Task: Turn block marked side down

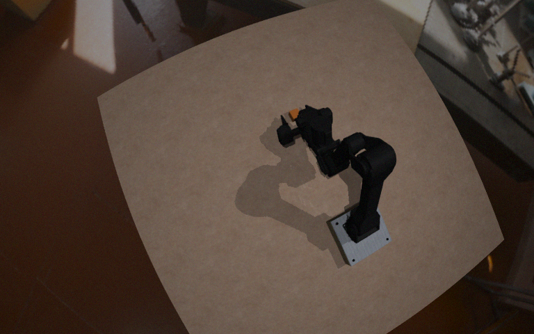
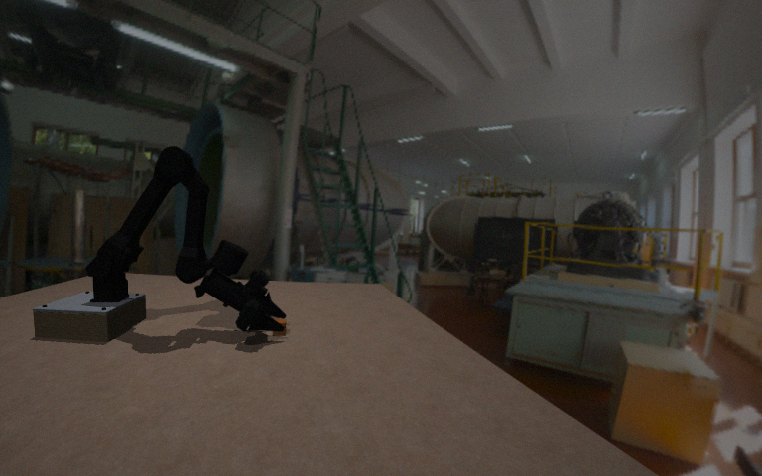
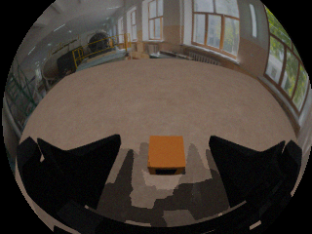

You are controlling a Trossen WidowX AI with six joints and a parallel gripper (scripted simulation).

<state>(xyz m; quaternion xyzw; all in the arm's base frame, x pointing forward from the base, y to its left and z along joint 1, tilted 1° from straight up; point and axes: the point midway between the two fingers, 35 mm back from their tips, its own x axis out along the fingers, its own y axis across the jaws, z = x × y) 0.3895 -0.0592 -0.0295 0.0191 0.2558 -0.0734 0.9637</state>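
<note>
Now: gripper tip 20 mm past the orange block and 10 mm above it.
</note>
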